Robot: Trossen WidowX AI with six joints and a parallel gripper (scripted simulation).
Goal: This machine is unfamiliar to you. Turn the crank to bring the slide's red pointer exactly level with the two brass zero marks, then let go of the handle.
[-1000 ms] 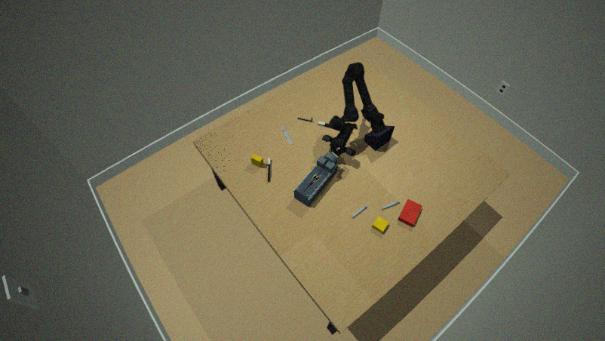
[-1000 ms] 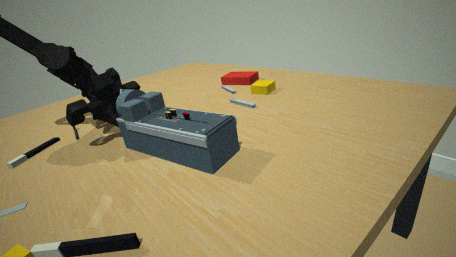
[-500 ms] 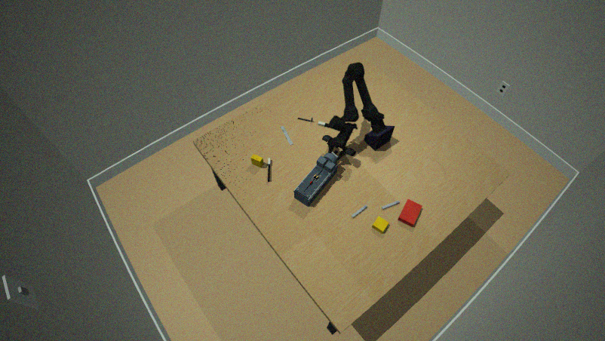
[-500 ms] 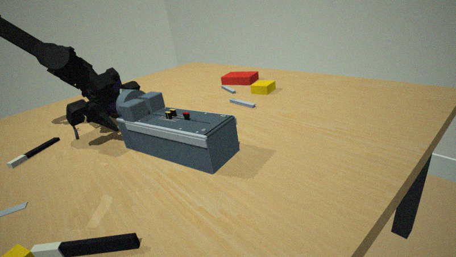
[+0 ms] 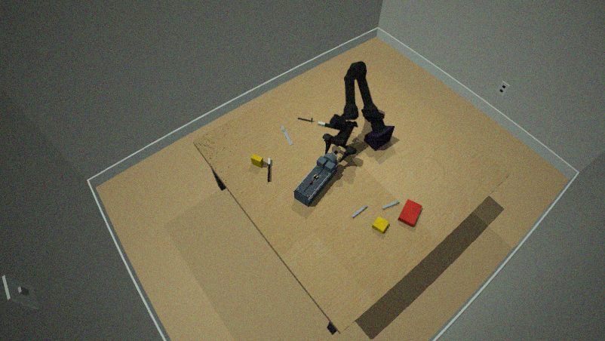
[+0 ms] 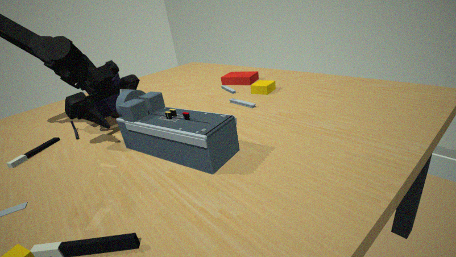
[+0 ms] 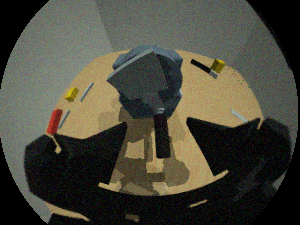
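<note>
Now: the dark crank handle 20 mm behind my gripper tip, 10 mm to the right of it and 10 mm above it. From my gripper tip the other things lie so: red pointer: 190 mm ahead, 90 mm to the left, 30 mm above; then red block: 460 mm to the left, 170 mm behind, 40 mm below; then grey bar: 300 mm to the right, 120 mm ahead, 50 mm below.
</note>
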